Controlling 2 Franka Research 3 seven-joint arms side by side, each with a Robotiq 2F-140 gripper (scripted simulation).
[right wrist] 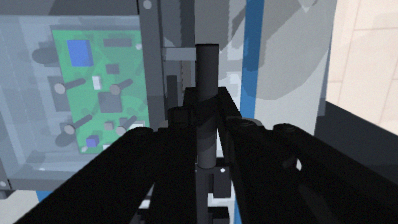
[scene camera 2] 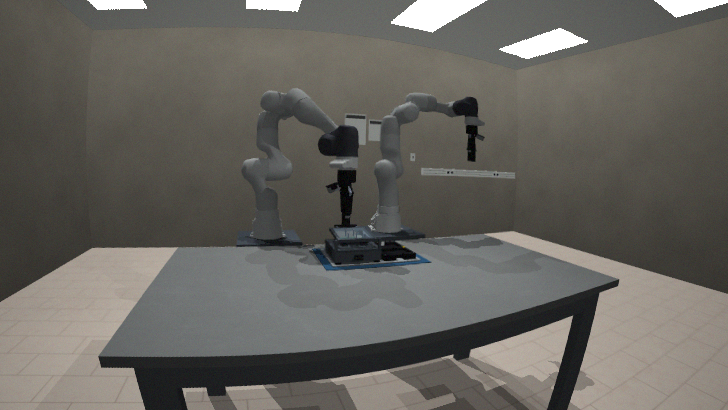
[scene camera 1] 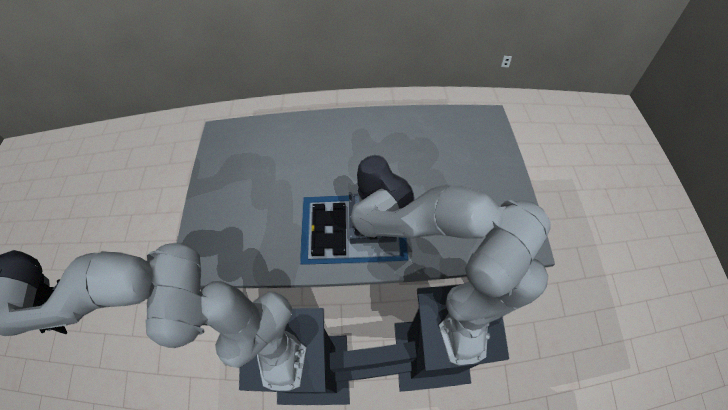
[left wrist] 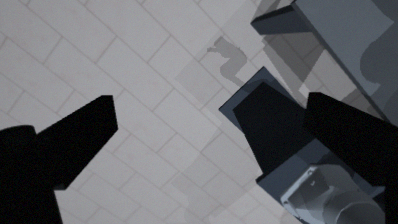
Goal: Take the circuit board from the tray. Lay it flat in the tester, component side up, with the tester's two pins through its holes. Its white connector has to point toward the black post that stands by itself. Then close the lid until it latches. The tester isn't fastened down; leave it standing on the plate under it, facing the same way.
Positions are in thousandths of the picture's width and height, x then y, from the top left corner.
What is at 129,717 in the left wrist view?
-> My left gripper.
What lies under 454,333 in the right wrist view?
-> A tester.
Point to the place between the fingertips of my right gripper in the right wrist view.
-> At 516,462
